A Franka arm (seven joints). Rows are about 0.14 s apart.
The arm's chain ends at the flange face. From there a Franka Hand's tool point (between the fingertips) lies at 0.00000 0.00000 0.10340 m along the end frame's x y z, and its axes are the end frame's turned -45 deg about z.
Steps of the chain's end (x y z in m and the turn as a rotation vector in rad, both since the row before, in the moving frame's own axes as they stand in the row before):
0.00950 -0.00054 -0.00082 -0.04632 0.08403 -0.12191
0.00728 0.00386 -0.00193 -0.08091 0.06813 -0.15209
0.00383 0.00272 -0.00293 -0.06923 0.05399 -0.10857
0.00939 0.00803 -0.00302 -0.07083 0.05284 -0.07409
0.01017 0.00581 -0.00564 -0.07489 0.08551 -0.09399
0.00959 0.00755 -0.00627 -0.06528 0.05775 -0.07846
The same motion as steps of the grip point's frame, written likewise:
0.01043 0.01566 -0.00130 -0.09217 0.02666 -0.12191
0.00232 0.01878 -0.00251 -0.10539 -0.00904 -0.15209
0.00016 0.01367 -0.00333 -0.08713 -0.01078 -0.10857
-0.00002 0.02139 -0.00342 -0.08745 -0.01272 -0.07409
0.00441 0.02295 -0.00631 -0.11342 0.00751 -0.09399
0.00125 0.02112 -0.00666 -0.08700 -0.00532 -0.07846

